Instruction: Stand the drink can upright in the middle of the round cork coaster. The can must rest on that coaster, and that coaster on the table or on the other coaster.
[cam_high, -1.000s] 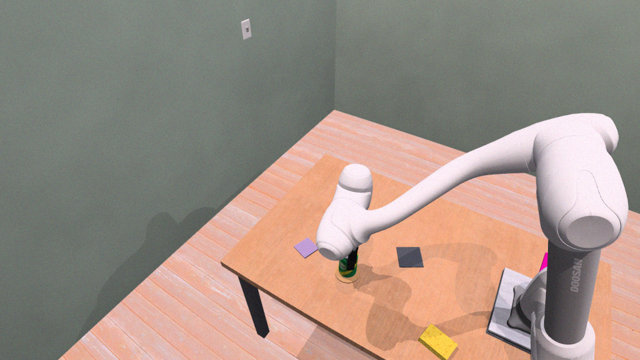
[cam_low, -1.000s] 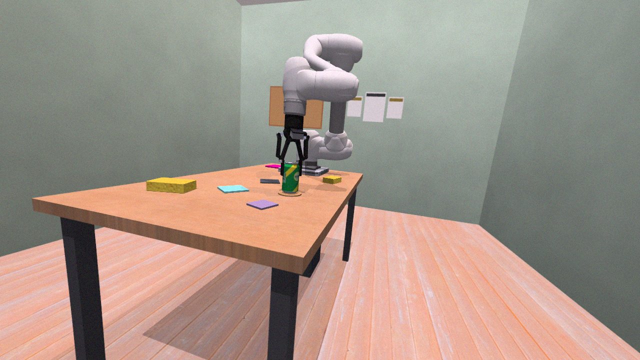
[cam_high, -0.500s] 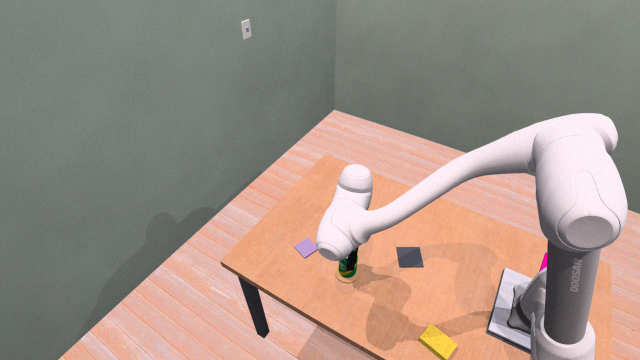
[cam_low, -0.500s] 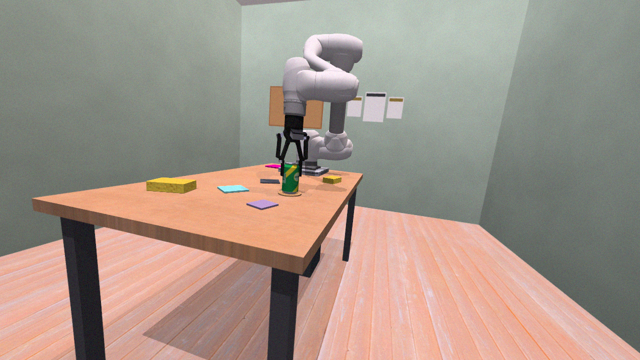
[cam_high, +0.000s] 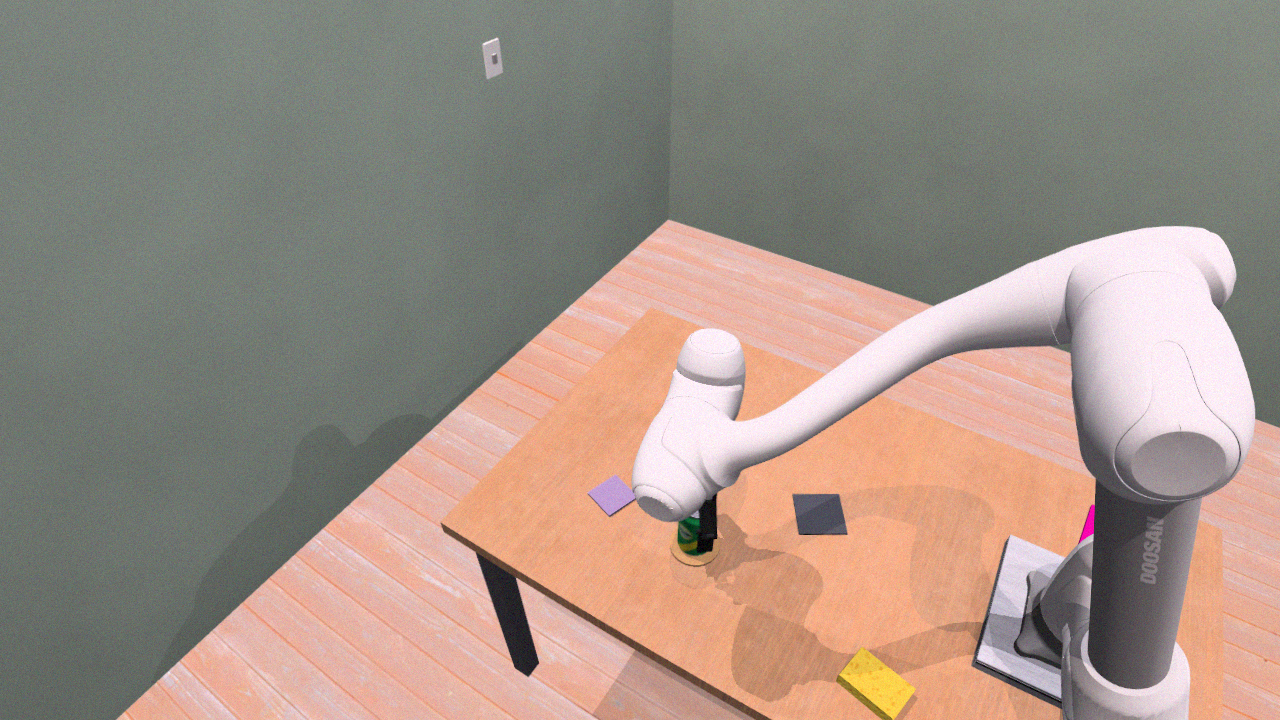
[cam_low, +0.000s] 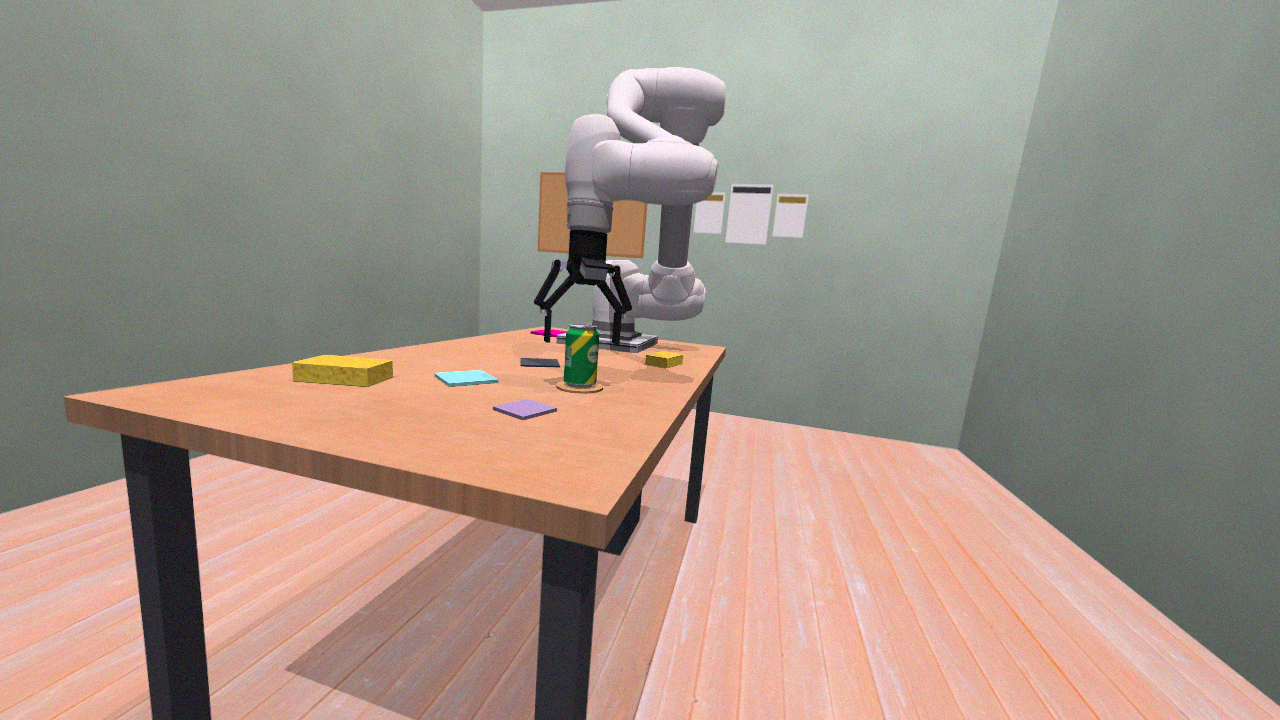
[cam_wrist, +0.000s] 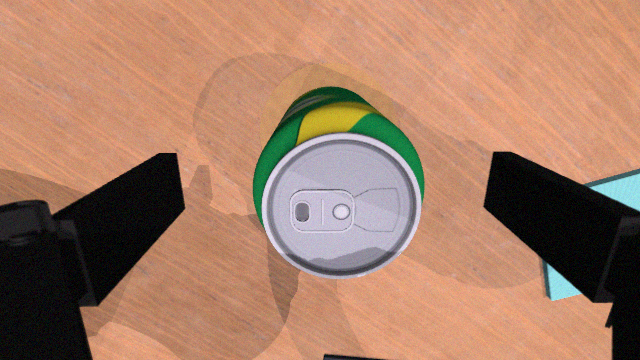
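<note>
The drink can is 4 cm below my hand. The rest, counted from my hand: purple square 20 cm ahead, 10 cm below, 2 cm to the right; round cork coaster 10 cm below; cyan square 23 cm to the right, 10 cm below, 7 cm ahead.
</note>
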